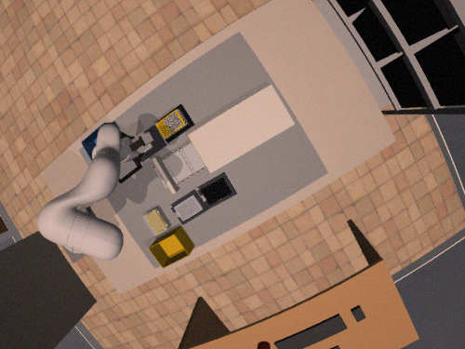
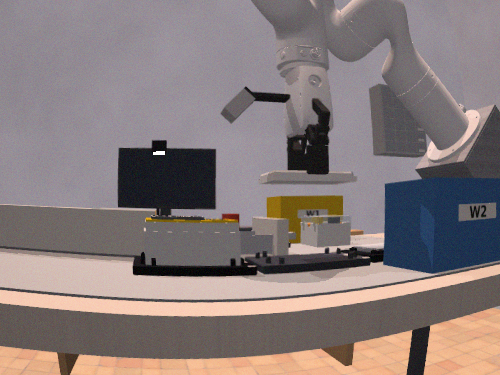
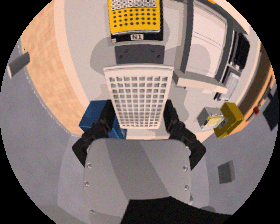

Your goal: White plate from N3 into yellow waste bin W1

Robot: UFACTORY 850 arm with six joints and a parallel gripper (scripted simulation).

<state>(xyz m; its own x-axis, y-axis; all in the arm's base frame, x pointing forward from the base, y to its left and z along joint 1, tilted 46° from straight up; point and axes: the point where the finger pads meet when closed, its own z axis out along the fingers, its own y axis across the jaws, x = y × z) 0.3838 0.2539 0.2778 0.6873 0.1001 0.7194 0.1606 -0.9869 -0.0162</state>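
Right now my hand is 6 cm past the yellow bin W1, 54 cm to the left of it and 11 cm above it. Round my hand: yellow tip box 16 cm ahead, 4 cm to the left, 9 cm below; then white plate 1 cm below; then drawer 15 cm ahead, 15 cm to the right, 12 cm below.
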